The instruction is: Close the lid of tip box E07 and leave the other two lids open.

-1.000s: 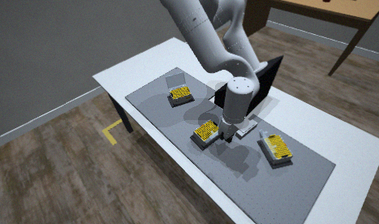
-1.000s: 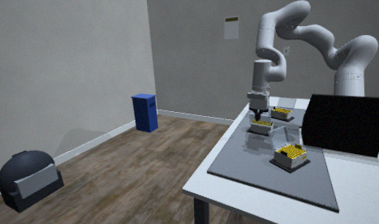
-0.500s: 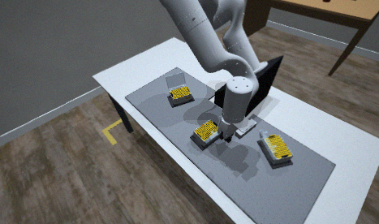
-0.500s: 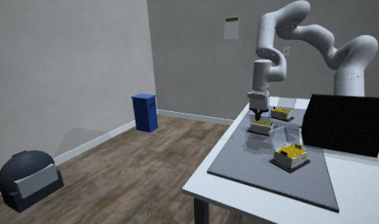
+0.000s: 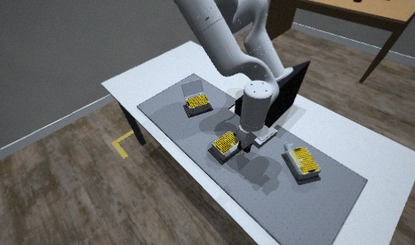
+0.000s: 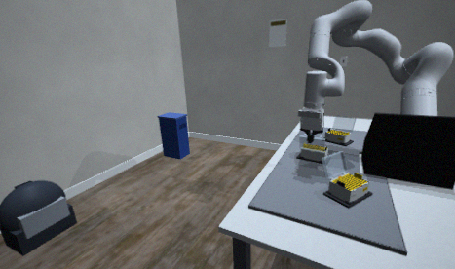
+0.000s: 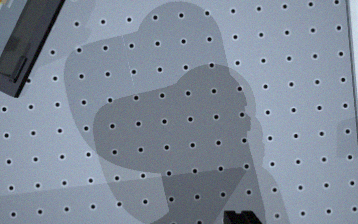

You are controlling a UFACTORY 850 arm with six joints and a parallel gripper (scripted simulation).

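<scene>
Now: hand 50 mm to the left of the clear lid and 40 mm above it. From my hand the other things lie so: tip box lid (150 mm to the left, 130 mm behind, 40 mm below); tip box (180 mm to the left, 170 mm behind, 80 mm below).
</scene>
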